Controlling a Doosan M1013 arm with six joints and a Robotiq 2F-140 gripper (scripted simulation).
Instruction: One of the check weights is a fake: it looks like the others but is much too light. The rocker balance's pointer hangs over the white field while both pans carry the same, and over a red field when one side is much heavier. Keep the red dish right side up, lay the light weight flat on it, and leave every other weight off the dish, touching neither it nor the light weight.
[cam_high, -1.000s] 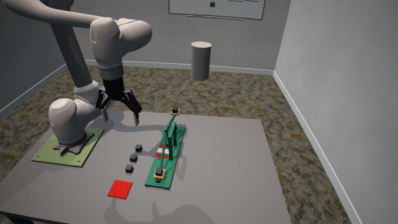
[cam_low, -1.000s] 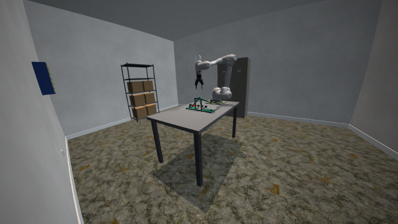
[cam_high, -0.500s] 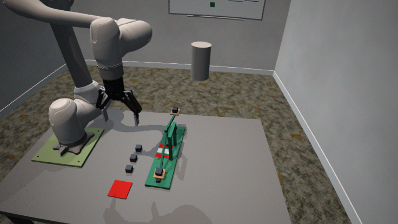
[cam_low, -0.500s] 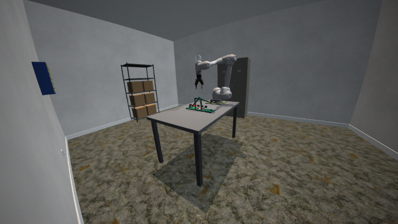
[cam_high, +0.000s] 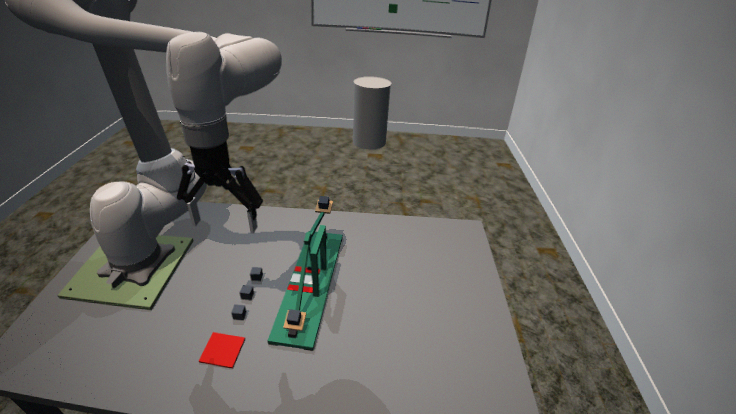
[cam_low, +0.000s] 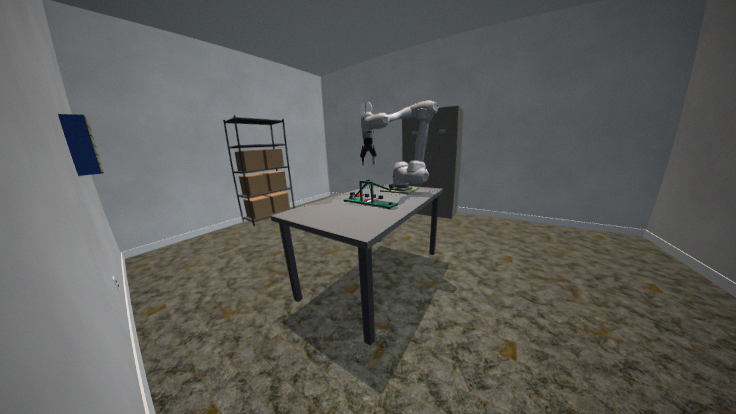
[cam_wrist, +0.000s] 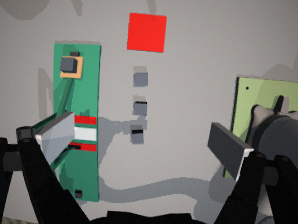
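The dark weight is 34 cm to the left of my hand, 16 cm ahead of it and 14 cm below it. Round my hand: green rocker balance: 21 cm below, 16 cm ahead, 14 cm to the left; red dish: 30 cm below, 15 cm to the right, 1 cm ahead.
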